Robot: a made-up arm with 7 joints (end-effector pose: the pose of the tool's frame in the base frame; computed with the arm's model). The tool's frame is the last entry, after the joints.
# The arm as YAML. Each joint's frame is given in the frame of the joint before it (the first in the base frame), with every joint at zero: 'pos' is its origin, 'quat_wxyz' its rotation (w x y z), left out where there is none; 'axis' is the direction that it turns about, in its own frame. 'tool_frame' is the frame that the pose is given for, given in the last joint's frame.
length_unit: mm
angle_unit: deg
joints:
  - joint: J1
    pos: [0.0, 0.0, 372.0]
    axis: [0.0, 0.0, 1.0]
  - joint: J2
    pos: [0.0, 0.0, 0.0]
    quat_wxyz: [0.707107, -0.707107, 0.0, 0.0]
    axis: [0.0, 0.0, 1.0]
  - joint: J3
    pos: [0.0, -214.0, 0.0]
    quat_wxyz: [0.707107, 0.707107, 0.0, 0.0]
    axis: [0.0, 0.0, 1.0]
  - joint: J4
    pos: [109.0, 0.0, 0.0]
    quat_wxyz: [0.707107, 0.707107, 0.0, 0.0]
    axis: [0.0, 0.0, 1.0]
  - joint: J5
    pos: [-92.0, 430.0, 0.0]
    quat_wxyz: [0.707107, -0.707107, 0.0, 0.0]
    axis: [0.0, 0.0, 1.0]
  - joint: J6
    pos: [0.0, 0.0, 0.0]
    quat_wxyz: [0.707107, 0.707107, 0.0, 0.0]
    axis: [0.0, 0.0, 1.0]
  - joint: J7
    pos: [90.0, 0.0, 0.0]
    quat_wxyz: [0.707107, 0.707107, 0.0, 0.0]
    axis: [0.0, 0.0, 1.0]
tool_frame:
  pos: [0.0, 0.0, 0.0]
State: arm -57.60 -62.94 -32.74 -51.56 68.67 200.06 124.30
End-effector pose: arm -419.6 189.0 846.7 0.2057 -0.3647 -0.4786 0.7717
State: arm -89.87 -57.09 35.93 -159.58 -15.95 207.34 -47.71
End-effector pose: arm 254.7 -246.3 585.4 0.6546 0.2020 0.1866 0.7041
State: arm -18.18 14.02 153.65 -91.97 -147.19 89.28 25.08
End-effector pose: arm -367.5 416.5 789.5 0.2673 0.2196 0.9286 0.1339
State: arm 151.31 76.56 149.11 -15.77 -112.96 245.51 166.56
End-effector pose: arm -477.8 219.6 629.4 0.0331 0.2549 0.9538 0.1555
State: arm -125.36 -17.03 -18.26 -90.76 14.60 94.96 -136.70
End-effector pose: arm -441.2 -277.5 840.2 0.9681 -0.0486 -0.0240 0.2445
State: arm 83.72 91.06 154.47 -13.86 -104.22 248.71 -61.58
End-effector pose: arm 43.7 570.8 474.7 -0.4100 0.0242 -0.8480 0.3349
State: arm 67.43 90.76 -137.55 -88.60 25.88 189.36 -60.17
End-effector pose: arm 451.8 246.9 776.6 0.1401 0.3082 0.2962 0.8931
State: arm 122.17 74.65 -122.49 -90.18 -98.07 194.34 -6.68
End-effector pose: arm 287.1 449.7 647.0 -0.1170 0.5832 0.1898 0.7811
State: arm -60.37 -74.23 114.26 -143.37 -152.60 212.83 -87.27
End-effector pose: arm 282.7 131.2 179.6 0.7510 -0.4460 0.4238 0.2398
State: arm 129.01 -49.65 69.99 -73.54 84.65 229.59 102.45
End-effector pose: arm -182.4 -382.2 790.6 -0.2614 0.0163 0.9499 0.1708
